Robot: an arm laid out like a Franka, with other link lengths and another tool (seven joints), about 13 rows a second.
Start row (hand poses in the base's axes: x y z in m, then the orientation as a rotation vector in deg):
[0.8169 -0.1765 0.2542 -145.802 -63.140 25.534]
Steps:
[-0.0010 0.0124 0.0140 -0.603 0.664 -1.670]
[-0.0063 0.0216 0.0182 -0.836 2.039 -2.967]
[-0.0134 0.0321 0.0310 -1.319 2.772 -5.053]
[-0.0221 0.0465 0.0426 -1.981 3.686 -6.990]
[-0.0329 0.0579 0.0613 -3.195 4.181 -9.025]
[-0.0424 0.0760 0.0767 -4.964 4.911 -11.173]
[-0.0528 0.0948 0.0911 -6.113 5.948 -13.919]
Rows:
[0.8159 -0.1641 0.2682 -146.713 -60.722 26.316]
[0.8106 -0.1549 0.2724 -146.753 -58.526 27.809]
[0.8035 -0.1444 0.2852 -147.617 -55.506 28.470]
[0.7948 -0.1300 0.2968 -148.427 -52.607 29.499]
[0.7840 -0.1186 0.3155 -149.915 -49.692 30.358]
[0.7745 -0.1005 0.3309 -151.725 -46.482 31.839]
[0.7641 -0.0817 0.3453 -152.949 -42.333 33.088]

